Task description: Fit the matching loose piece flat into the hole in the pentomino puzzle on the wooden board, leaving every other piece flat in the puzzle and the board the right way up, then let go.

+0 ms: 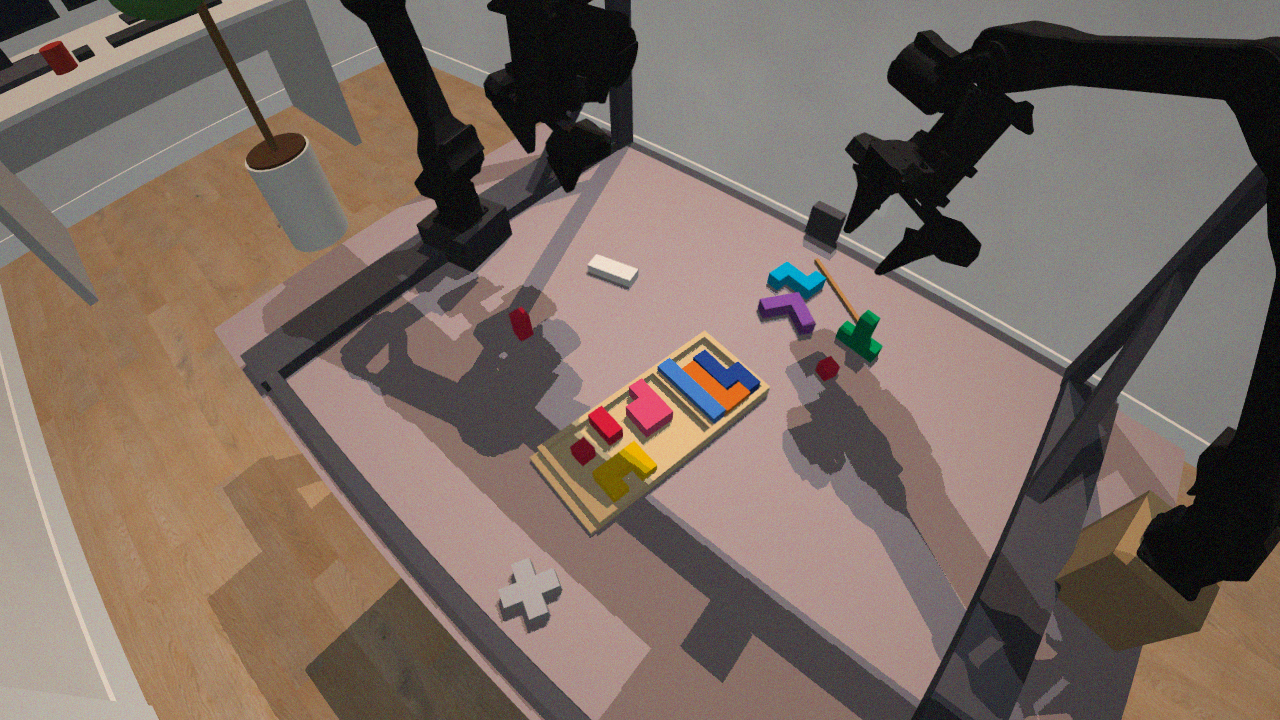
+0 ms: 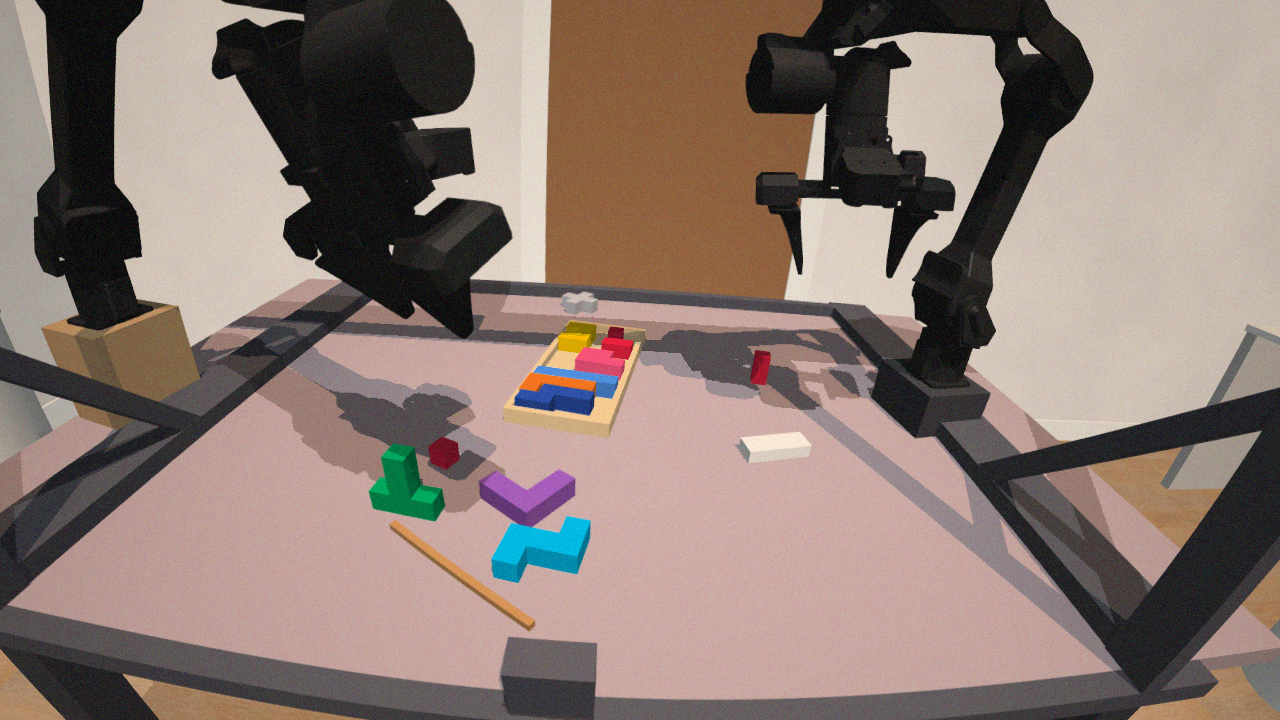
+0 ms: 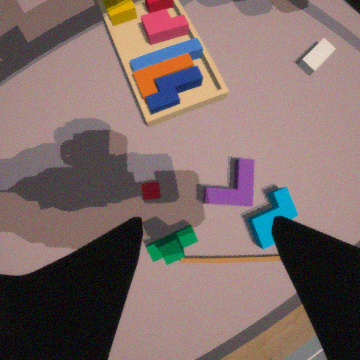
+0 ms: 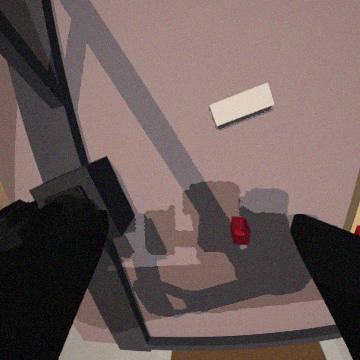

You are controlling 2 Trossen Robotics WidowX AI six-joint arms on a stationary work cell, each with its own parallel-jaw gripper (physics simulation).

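Seen in the pictures: left gripper, between the fingertips: [image 1: 861, 252] [image 2: 437, 324] [image 3: 207, 224]; right gripper, between the fingertips: [image 1: 549, 170] [image 2: 844, 275] [image 4: 202, 221]; left arm's base, origin of its link: [image 1: 1174, 556] [image 2: 111, 316]; right arm's base, origin of its link: [image 1: 461, 215] [image 2: 935, 375] [image 4: 72, 212].
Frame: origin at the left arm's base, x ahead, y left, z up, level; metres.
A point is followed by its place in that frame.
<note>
The wooden board [image 1: 680, 440] @(z -0.107, x 0.448, y 0.254 m) [image 2: 559, 425] @(z -0.108, x 0.496, y 0.124 m) [image 3: 185, 111] @(z -0.110, x 0.487, y 0.123 m) lies flat. Blue [image 1: 741, 376] @(z -0.087, x 0.462, y 0.145 m) [image 2: 554, 398] @(z -0.090, x 0.482, y 0.148 m) [image 3: 175, 87] @(z -0.091, x 0.483, y 0.152 m), orange [image 1: 738, 394] @(z -0.087, x 0.445, y 0.166 m) and light-blue [image 1: 691, 389] @(z -0.087, x 0.486, y 0.206 m) pieces lie together at one end; pink [image 1: 648, 410] @(z -0.087, x 0.494, y 0.266 m), red [image 1: 605, 424] @(z -0.087, x 0.510, y 0.318 m) and yellow [image 1: 626, 470] @(z -0.096, x 0.451, y 0.331 m) pieces sit apart on its bare floor. A purple V [image 1: 789, 307] @(z -0.100, x 0.510, y 0.001 m) [image 2: 528, 497] @(z -0.094, x 0.514, y -0.009 m) [image 3: 245, 192] @(z -0.094, x 0.518, y -0.008 m) and a cyan Z [image 1: 796, 279] @(z -0.094, x 0.539, y -0.043 m) [image 2: 541, 543] @(z -0.094, x 0.543, y -0.056 m) [image 3: 265, 227] @(z -0.094, x 0.526, y -0.058 m) lie flat on the table. A green T [image 1: 861, 335] @(z -0.081, x 0.407, y -0.025 m) [image 2: 400, 479] @(z -0.073, x 0.416, y -0.045 m) [image 3: 172, 245] @(z -0.054, x 0.414, y -0.029 m) stands upright. My left gripper [image 1: 863, 250] @(z 0.052, x 0.443, y -0.006 m) [image 2: 436, 324] @(z 0.052, x 0.443, y -0.006 m) [image 3: 207, 224] @(z 0.052, x 0.443, y -0.006 m) is open above the table. My right gripper [image 1: 549, 170] @(z 0.073, x 0.769, y 0.210 m) [image 2: 844, 274] @(z 0.073, x 0.769, y 0.210 m) [image 4: 202, 221] @(z 0.073, x 0.769, y 0.210 m) is open, raised and empty.
A white bar [image 1: 613, 270] @(z -0.100, x 0.720, y 0.154 m) [image 2: 775, 445] @(z -0.100, x 0.726, y 0.143 m) [image 4: 242, 104] @(z -0.100, x 0.726, y 0.151 m), a grey cross [image 1: 529, 593] @(z -0.094, x 0.400, y 0.492 m), a wooden stick [image 1: 835, 289] @(z -0.109, x 0.497, y -0.090 m) [image 2: 460, 573] @(z -0.108, x 0.491, y -0.091 m), a dark red cube [image 1: 827, 368] @(z -0.094, x 0.404, y 0.043 m) [image 3: 151, 190] @(z -0.094, x 0.409, y 0.035 m) and an upright red block [image 1: 520, 324] @(z -0.081, x 0.700, y 0.321 m) [image 2: 759, 367] @(z -0.089, x 0.708, y 0.306 m) [image 4: 240, 231] @(z -0.075, x 0.713, y 0.307 m) are on the table. Another dark red cube [image 1: 582, 450] @(z -0.087, x 0.498, y 0.358 m) sits on the board.
</note>
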